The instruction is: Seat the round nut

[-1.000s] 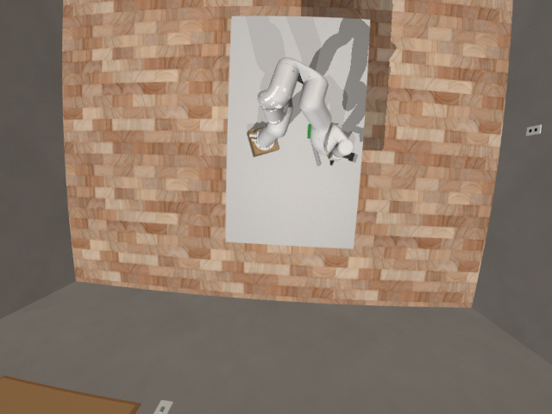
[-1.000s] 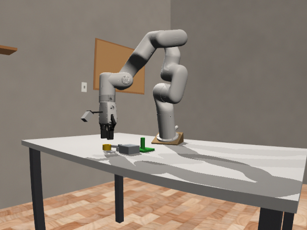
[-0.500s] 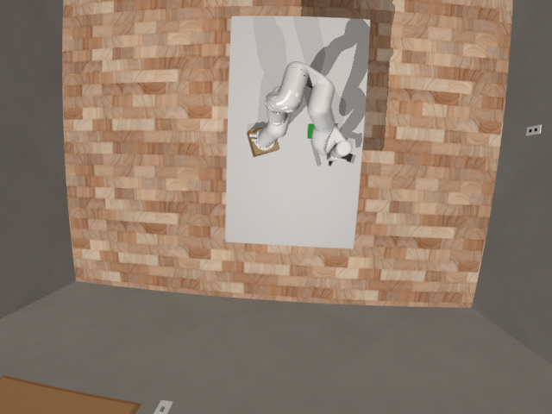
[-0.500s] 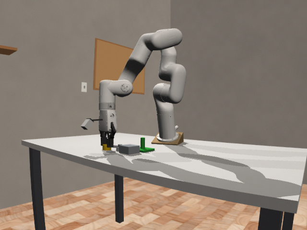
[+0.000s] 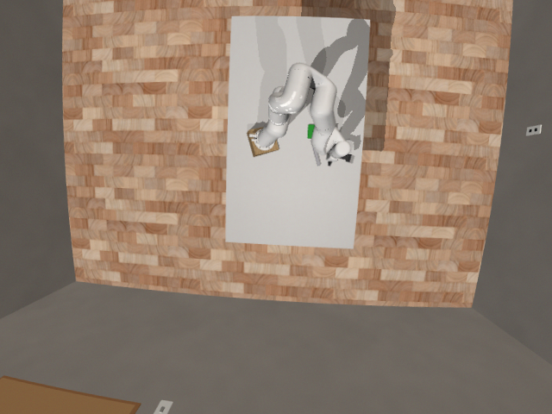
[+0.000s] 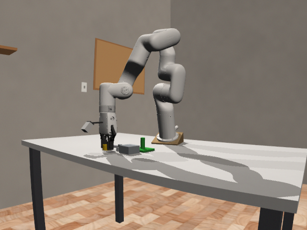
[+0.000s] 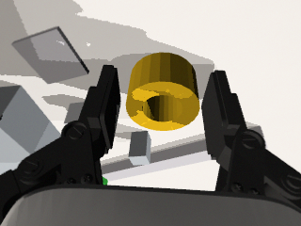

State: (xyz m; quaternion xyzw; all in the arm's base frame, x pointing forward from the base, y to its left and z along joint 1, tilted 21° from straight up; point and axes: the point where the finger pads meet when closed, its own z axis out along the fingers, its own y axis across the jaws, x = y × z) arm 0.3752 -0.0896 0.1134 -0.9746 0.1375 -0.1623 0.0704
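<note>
My gripper is now 130 mm to the right of the grey square block and 10 mm past it. From my hand the other things lie so: thin grey handle 90 mm behind, 20 mm below, 10 mm to the left.
</note>
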